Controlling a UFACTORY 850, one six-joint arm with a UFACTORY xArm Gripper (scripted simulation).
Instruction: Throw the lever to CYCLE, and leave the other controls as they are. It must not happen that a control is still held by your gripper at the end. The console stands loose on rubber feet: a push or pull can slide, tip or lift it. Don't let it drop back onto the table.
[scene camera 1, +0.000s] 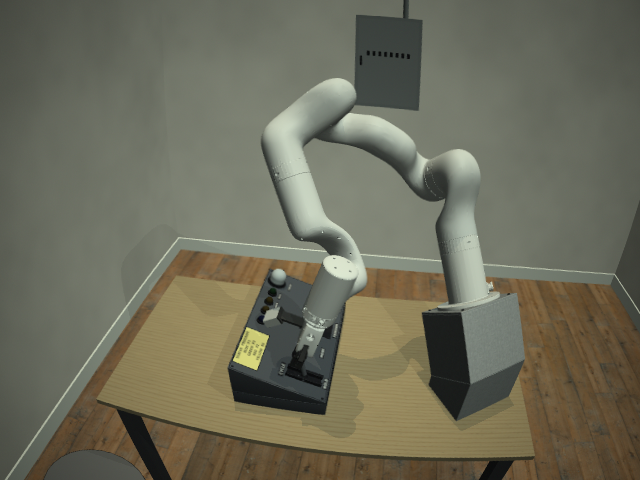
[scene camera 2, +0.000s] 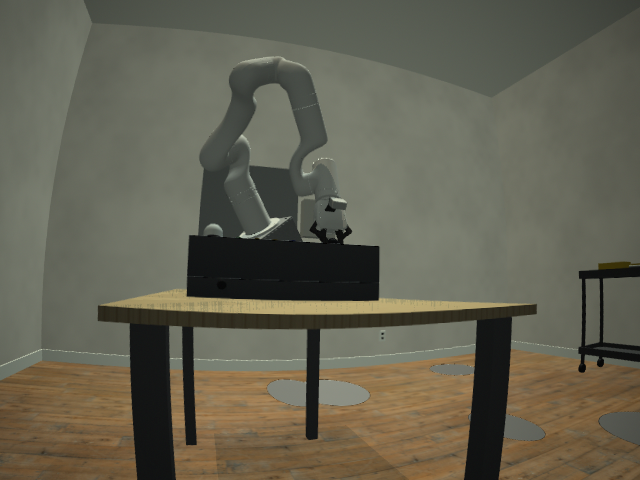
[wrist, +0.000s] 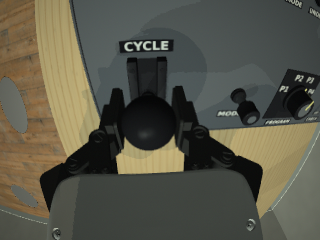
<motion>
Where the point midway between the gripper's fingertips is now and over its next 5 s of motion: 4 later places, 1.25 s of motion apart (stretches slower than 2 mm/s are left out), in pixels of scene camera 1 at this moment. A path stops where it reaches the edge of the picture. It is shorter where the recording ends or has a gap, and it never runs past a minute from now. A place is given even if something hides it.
My gripper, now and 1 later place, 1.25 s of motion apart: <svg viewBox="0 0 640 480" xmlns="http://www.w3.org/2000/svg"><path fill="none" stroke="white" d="M296 360L307 337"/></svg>
</motion>
